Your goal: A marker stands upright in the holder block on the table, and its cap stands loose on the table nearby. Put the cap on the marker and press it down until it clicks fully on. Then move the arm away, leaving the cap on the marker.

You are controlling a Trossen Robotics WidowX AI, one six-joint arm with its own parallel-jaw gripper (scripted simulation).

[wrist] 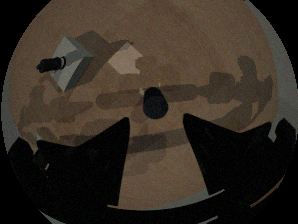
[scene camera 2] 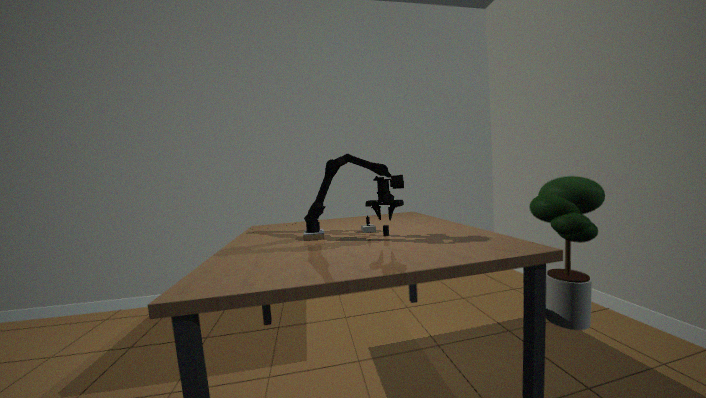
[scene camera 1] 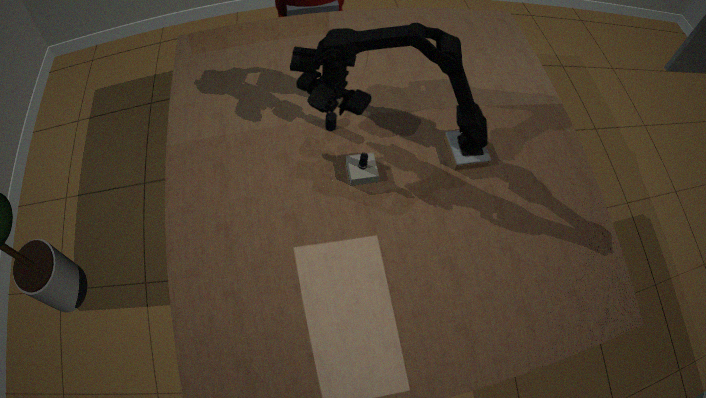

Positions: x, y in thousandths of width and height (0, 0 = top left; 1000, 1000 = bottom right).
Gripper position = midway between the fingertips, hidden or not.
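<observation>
You'd find my gripper (scene camera 1: 471, 278) there, and I can see my gripper (wrist: 525, 538) from the wrist as well.
</observation>
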